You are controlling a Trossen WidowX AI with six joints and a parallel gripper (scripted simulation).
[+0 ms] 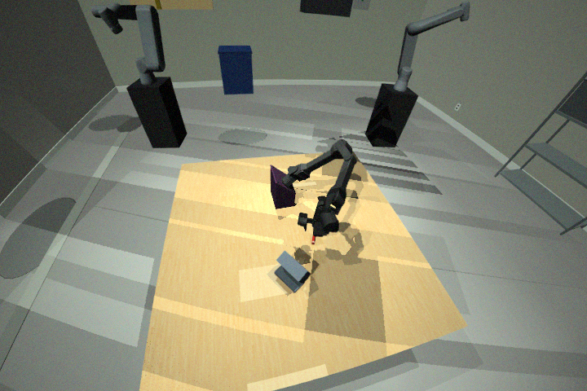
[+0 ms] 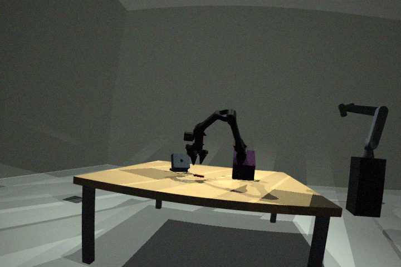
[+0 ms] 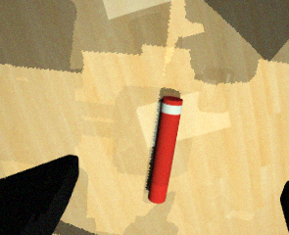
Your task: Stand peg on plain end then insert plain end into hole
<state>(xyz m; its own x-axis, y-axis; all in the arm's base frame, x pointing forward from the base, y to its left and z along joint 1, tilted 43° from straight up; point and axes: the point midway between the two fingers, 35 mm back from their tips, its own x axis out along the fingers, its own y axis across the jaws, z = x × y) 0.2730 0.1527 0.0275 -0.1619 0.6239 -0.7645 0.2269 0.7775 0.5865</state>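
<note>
The red peg is 1 cm behind my gripper tip and 7 cm below it. The rest, counted from my gripper tip: grey sloped panel 17 cm ahead, 12 cm to the right.
</note>
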